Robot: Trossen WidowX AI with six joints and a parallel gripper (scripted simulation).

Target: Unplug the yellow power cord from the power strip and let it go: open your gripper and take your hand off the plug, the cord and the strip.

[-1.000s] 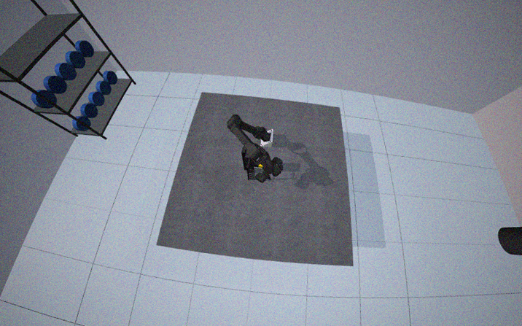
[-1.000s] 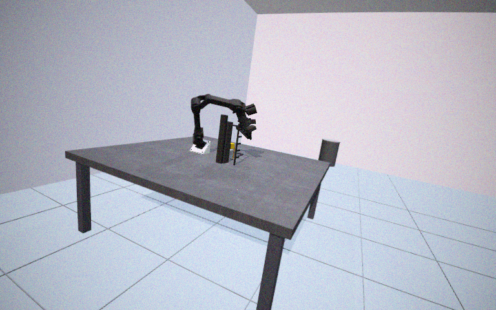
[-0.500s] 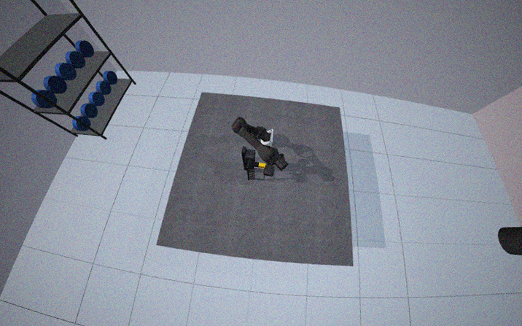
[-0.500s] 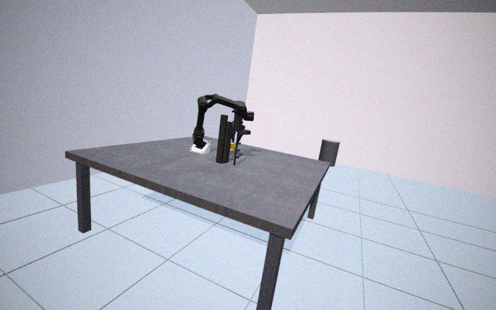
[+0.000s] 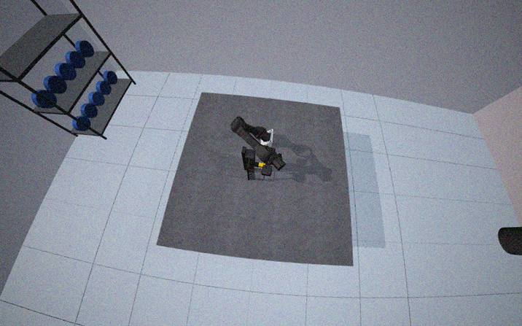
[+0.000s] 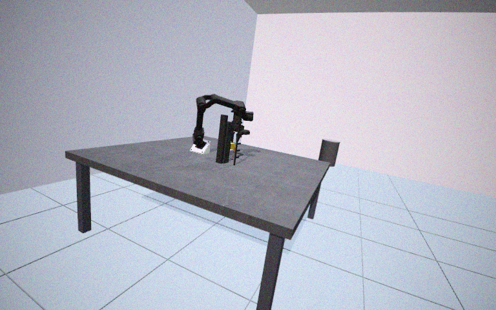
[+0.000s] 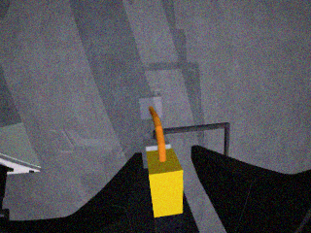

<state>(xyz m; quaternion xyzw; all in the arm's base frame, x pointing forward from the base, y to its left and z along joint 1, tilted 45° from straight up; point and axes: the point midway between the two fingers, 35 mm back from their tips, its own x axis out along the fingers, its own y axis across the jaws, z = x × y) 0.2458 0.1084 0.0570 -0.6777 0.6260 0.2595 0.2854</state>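
The yellow plug lies 60 mm to the right of my gripper tip and 10 mm below it.
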